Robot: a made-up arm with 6 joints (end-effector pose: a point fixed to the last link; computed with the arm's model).
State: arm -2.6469 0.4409 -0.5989 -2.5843 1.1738 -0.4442
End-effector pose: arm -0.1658 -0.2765 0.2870 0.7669 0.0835 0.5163 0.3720
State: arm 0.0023 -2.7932 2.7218 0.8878 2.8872 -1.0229
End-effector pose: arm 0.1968 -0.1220 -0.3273 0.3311 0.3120 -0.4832 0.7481
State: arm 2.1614 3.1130 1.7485 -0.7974 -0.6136 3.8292
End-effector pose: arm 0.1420 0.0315 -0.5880 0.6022 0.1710 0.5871 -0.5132
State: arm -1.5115 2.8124 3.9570 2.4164 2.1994 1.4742
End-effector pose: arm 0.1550 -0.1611 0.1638 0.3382 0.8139 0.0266 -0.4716
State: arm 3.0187 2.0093 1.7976 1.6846 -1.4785 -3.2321
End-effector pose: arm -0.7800 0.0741 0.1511 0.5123 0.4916 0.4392 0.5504
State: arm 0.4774 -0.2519 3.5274 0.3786 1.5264 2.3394
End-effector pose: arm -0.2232 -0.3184 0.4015 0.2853 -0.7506 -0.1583 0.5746
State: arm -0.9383 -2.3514 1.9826 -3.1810 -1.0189 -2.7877
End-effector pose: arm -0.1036 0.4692 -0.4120 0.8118 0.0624 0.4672 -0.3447
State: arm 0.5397 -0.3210 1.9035 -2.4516 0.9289 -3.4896
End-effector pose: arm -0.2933 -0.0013 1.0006 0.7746 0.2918 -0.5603 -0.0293
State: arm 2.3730 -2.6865 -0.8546 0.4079 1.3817 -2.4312
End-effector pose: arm 0.3832 -0.1228 0.1314 0.7713 -0.3167 0.2378 -0.4983
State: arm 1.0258 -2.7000 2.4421 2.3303 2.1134 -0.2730
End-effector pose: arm -0.0740 0.1356 -0.4340 0.1633 -0.1145 0.0019 -0.9799
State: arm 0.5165 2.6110 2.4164 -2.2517 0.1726 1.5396
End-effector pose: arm 0.4046 0.3702 -0.3770 0.9254 0.2963 0.2004 0.1254
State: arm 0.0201 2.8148 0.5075 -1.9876 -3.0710 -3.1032
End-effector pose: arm -0.2179 0.0742 -0.3353 0.7846 0.4788 -0.3120 0.2403
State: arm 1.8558 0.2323 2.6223 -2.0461 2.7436 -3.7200
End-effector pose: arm -0.0772 -0.0521 1.0244 0.6596 0.3443 0.5650 0.3566
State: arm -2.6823 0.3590 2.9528 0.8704 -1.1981 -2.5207
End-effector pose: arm 0.1335 0.2055 0.6997 0.4405 -0.3838 -0.8114 0.0167
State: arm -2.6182 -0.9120 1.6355 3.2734 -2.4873 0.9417
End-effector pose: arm 0.6381 0.1462 0.7147 0.4213 -0.4517 0.6569 0.4324
